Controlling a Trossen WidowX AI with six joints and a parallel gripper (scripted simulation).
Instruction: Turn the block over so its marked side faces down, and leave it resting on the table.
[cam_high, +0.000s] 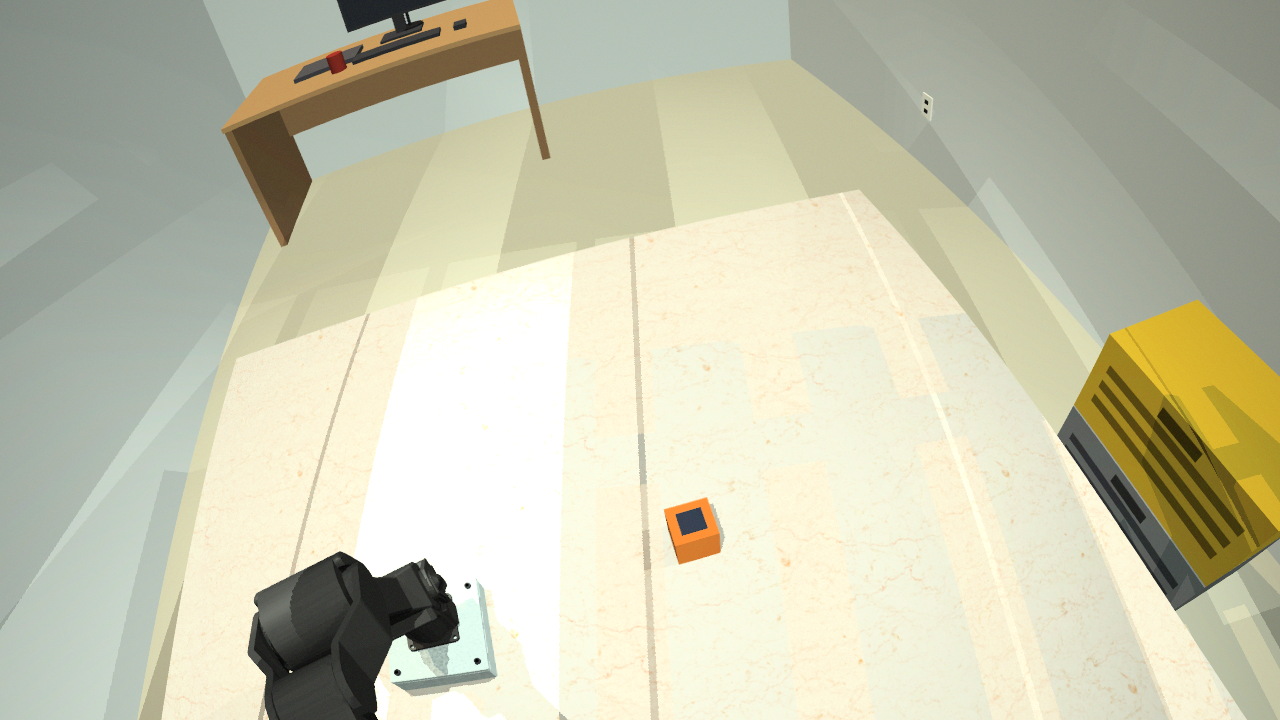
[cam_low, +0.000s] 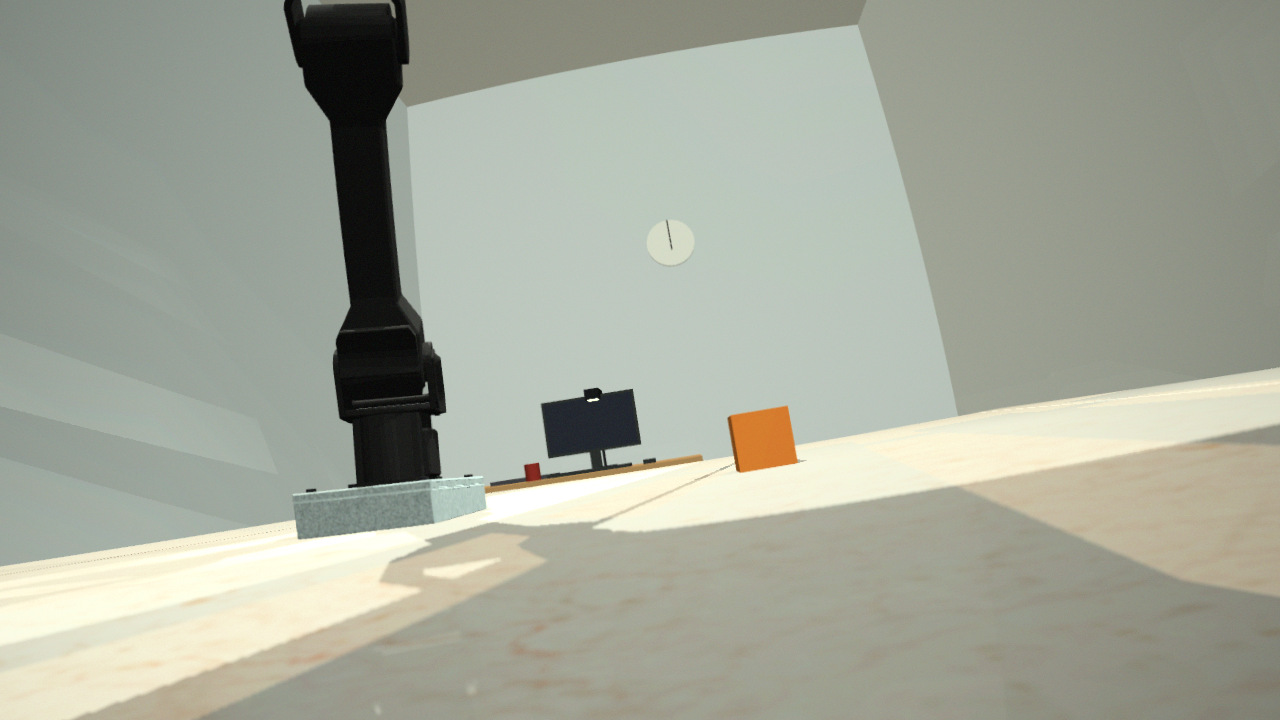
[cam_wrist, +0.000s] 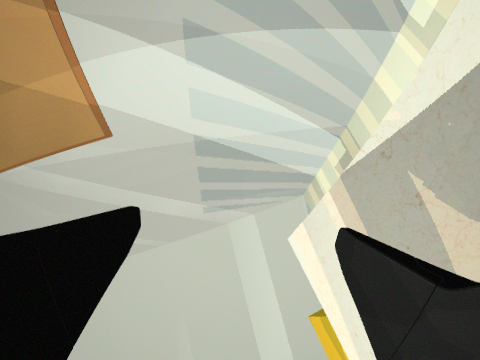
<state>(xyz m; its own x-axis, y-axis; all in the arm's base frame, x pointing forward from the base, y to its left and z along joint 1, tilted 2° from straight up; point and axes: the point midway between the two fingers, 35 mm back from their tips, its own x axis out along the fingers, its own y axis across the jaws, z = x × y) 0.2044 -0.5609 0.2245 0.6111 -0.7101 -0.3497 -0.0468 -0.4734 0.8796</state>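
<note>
Right now my gripper tip is 9 cm short of the orange block, 60 cm to the right of it and 21 cm above it.
</note>
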